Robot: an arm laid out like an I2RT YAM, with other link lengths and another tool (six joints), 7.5 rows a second.
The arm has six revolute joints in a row. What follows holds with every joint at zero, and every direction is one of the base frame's.
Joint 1 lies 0.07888 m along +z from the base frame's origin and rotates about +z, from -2.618 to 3.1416 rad.
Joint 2 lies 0.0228 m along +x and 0.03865 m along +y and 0.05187 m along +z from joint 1 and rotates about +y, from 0 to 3.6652 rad.
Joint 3 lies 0.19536 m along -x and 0.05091 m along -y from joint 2 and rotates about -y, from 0 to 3.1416 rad.
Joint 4 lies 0.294 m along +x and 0.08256 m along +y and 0.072 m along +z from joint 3 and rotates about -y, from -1.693 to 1.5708 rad.
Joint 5 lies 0.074 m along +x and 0.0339 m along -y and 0.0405 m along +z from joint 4 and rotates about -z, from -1.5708 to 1.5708 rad.
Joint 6 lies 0.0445 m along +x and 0.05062 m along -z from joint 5 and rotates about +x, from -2.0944 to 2.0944 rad.
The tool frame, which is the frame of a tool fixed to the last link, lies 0.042 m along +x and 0.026 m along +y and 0.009 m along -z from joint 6; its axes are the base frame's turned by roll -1.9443, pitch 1.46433 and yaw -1.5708 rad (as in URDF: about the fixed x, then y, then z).
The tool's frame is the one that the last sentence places.
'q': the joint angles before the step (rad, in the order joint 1, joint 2, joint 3, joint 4, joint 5, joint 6). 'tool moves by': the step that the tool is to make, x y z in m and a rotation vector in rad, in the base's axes. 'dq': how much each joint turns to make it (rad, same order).
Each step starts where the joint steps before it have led.
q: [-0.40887 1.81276 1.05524 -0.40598 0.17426 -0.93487]
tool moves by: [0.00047 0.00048 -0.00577 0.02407 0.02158 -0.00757]
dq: [-0.00147 0.03640 0.02494 -0.01976 -0.01013 0.01094]
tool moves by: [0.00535 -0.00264 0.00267 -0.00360 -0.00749 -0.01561]
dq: [-0.00038 0.01560 0.02840 -0.00686 0.00593 0.01423]
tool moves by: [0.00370 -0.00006 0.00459 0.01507 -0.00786 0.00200]
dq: [-0.00034 0.00303 0.02129 -0.01775 -0.01660 0.00421]
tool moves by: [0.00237 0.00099 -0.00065 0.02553 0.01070 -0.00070]
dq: [0.00036 0.02371 0.02875 -0.02620 -0.01744 0.00802]
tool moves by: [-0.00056 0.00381 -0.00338 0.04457 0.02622 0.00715]
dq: [0.00130 0.02851 0.02597 -0.03984 -0.03063 0.00467]
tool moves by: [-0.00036 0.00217 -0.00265 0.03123 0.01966 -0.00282]
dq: [-0.00010 0.02310 0.02066 -0.02887 -0.01906 0.00885]
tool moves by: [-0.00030 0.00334 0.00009 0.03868 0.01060 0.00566]
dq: [0.00031 0.01117 0.01500 -0.02919 -0.03154 0.00335]
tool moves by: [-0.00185 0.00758 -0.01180 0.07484 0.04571 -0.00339]
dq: [0.00439 0.06284 0.03590 -0.04526 -0.04759 0.01894]
